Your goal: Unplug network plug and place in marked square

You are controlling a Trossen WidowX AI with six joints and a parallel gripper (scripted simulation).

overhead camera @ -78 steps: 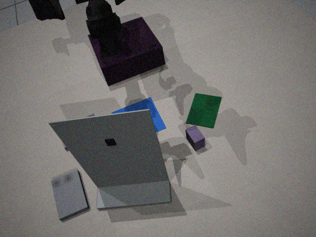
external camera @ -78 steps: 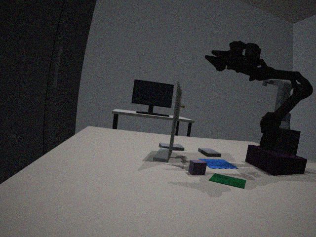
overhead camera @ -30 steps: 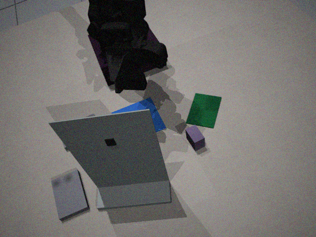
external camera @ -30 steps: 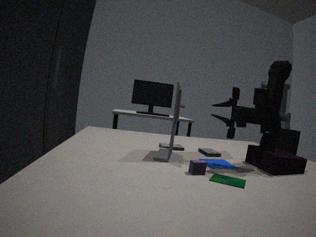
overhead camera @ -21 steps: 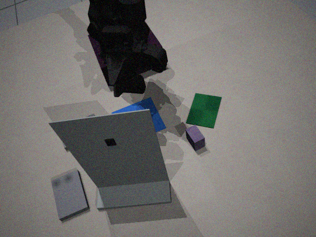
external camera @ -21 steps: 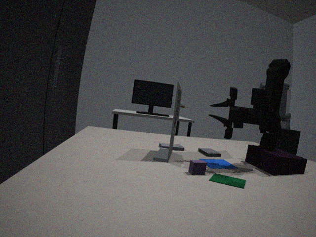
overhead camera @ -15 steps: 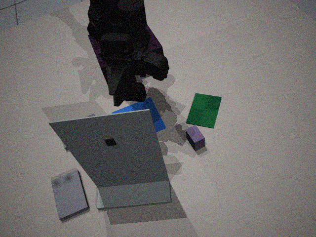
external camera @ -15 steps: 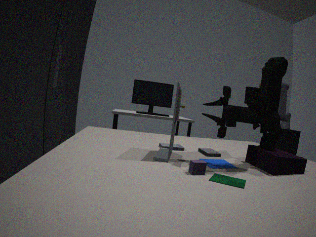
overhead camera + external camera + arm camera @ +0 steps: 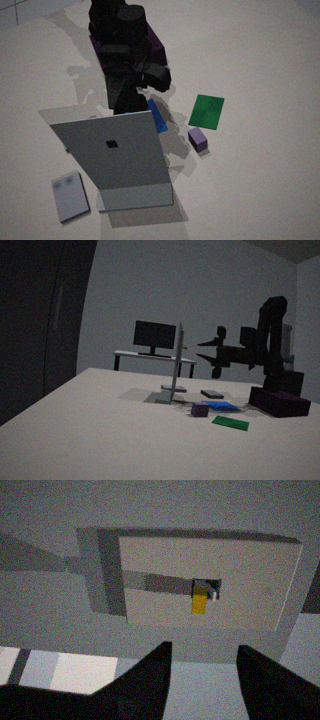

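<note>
My gripper tip is now 5 cm short of the network plug and 1 cm to the left of it. Round my gripper tip: grey upright panel: 7 cm below, 7 cm ahead, 1 cm to the right; then blue marked square: 20 cm below, 12 cm behind, 3 cm to the left; then purple cube: 18 cm below, 16 cm to the left.
</note>
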